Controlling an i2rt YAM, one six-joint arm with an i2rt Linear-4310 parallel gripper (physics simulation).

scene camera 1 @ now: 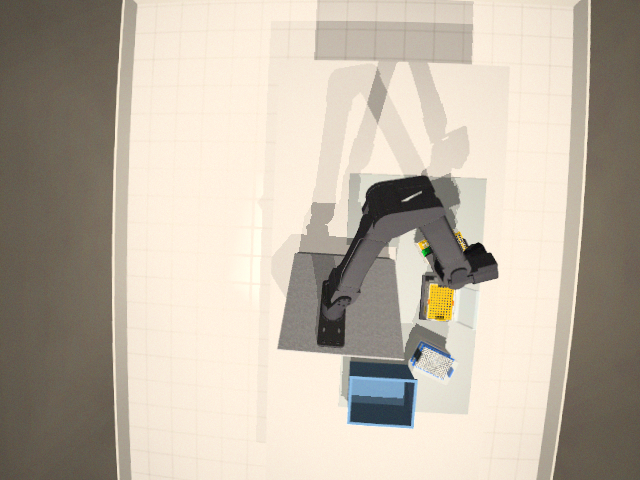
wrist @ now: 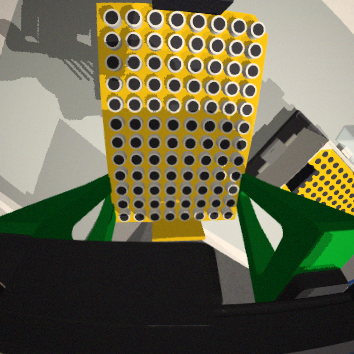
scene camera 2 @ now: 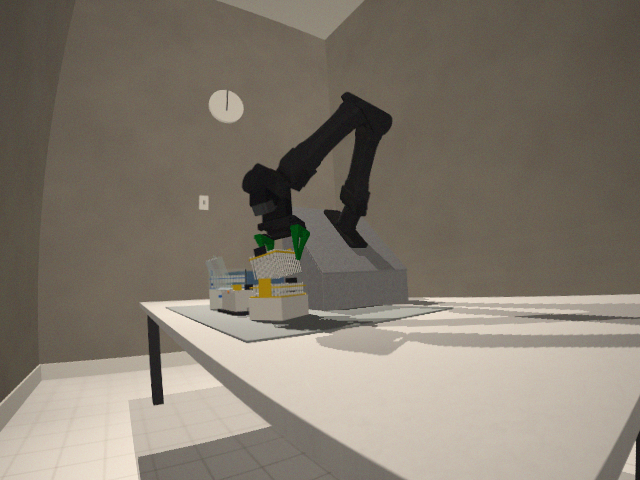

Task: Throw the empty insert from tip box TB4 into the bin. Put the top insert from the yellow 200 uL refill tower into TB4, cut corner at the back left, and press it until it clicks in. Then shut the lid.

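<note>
My gripper [scene camera 2: 282, 250] [wrist: 176, 178] has its green fingers shut on the long sides of the top yellow insert [scene camera 2: 276, 264] [wrist: 172, 125], full of tips. The insert is tilted and hangs above the yellow refill tower [scene camera 2: 267, 310], whose white base holds another yellow layer with tips. In the wrist view, the insert's upper right corner looks cut. The tip box [scene camera 2: 235, 300] [wrist: 292, 159], whose label cannot be read, stands nearby; a yellow plate [scene camera 1: 440, 301] [wrist: 330, 182] with dark, tipless holes sits in it. Its clear lid [scene camera 1: 466, 308] is open. The arm hides most of the tower from above.
The blue open bin [scene camera 1: 381, 379] stands by the front of the arm's grey sloped base [scene camera 1: 356, 310]. A blue-rimmed rack [scene camera 1: 434, 362] with white tips stands between the bin and the tip box, turned at an angle. A pale mat [scene camera 1: 449, 400] lies underneath.
</note>
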